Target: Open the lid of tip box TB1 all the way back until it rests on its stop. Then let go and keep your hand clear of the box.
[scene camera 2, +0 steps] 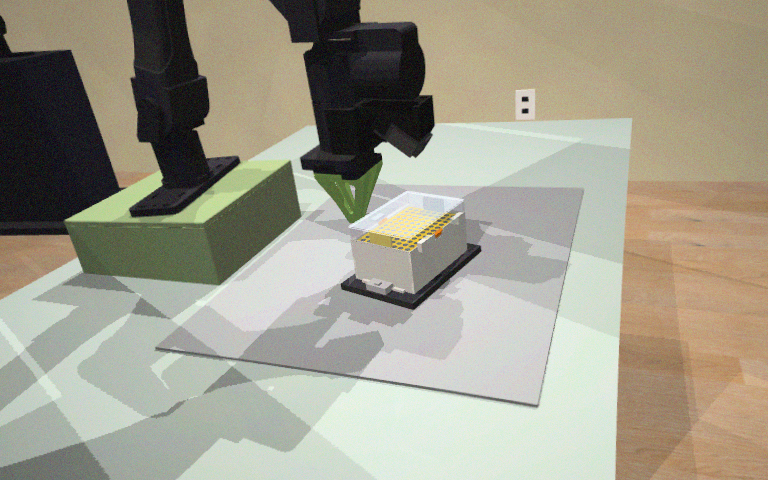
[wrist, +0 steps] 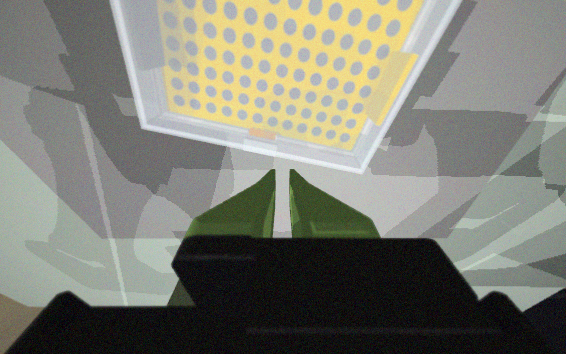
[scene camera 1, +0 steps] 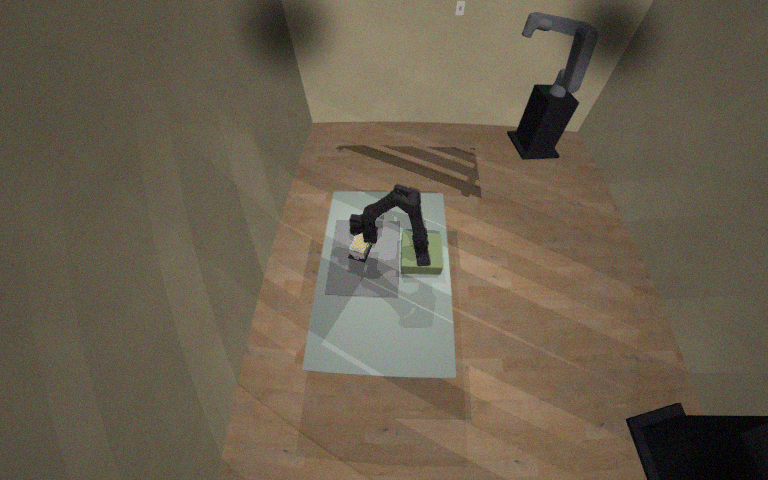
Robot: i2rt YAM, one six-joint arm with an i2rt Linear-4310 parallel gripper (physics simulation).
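Pixels of known places: gripper, fingertip midpoint: (scene camera 2: 356,221) (wrist: 282,177) (scene camera 1: 372,244); arm's base, link origin: (scene camera 2: 191,186) (scene camera 1: 421,249).
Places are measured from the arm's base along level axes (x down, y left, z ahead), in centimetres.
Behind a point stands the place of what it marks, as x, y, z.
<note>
Tip box TB1 (scene camera 1: 357,247) {0.7, -6.0, 34.9} (scene camera 2: 382,267) {5.2, -14.8, 31.0} is a white box with a yellow, holed tip rack inside, standing on a black base plate (scene camera 2: 415,302) {7.8, -18.0, 35.1}. Its clear lid (scene camera 2: 434,200) {0.7, -5.8, 36.0} (wrist: 200,137) {0.7, -4.9, 30.9} lies closed over the top. In the wrist view a small pale tab sticks out at the middle of the lid's near edge, beside an orange patch. My gripper (scene camera 1: 370,243) {2.2, -8.2, 26.6} (scene camera 2: 355,219) {2.2, -8.2, 26.6} (wrist: 282,177) {2.2, -8.2, 26.6} is shut to a narrow gap, with nothing between its green fingertips. The tips are close beside the lid's near edge, on the side towards the arm's base; whether they touch it I cannot tell.
The box stands on a grey mat (scene camera 1: 351,287) {8.5, 14.4, 40.2} (scene camera 2: 481,362) {8.4, -27.2, 42.8} on a pale green table top (scene camera 1: 385,350) {8.8, 49.7, 25.1} (scene camera 2: 368,430) {8.8, -36.5, 34.1}. My arm's base is on a green block (scene camera 1: 406,254) {-0.4, 2.2, 8.5} (scene camera 2: 147,254) {5.0, -11.5, -1.2}. Another arm stands on a black pedestal (scene camera 1: 546,121) (scene camera 2: 50,141) on the floor, away from the table.
</note>
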